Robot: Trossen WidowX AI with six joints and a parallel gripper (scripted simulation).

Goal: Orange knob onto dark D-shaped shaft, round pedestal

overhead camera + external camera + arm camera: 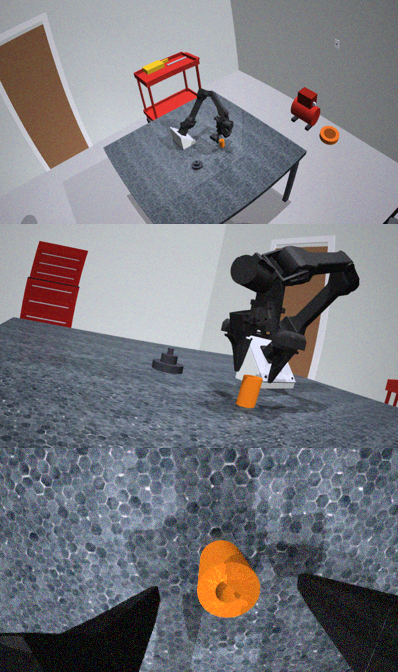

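Right now my gripper tip is 30 mm above the orange knob. From my gripper tip the other things lie so: pedestal (280 mm to the right, 30 mm below, 10 mm ahead).
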